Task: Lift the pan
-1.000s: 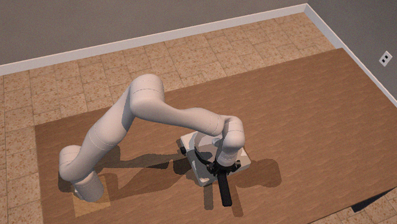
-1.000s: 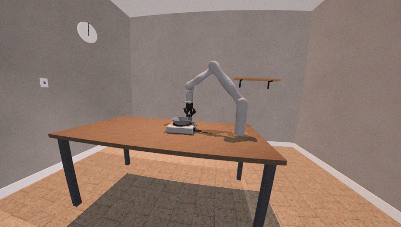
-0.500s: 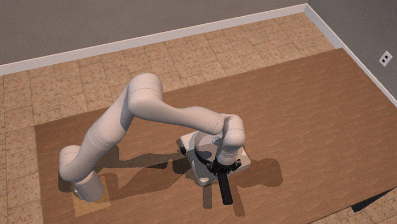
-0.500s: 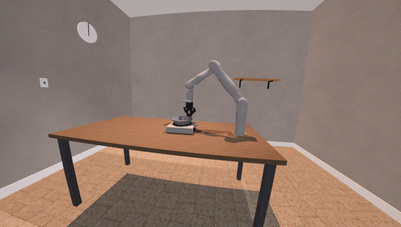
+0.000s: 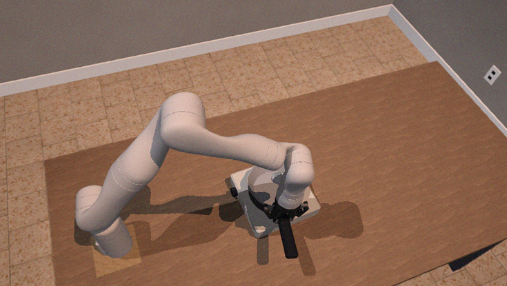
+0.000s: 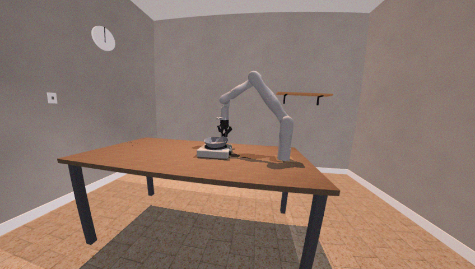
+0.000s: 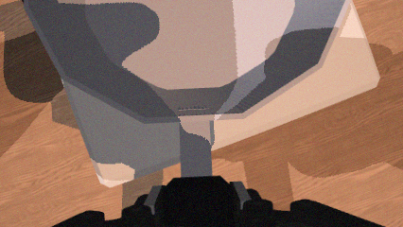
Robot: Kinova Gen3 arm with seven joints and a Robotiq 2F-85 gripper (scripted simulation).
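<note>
My gripper is now 10 mm short of the grey pan, 80 mm to the right of it and 20 mm above it. Also, from my hand: hot plate 10 mm behind, 140 mm to the left, 100 mm below.
</note>
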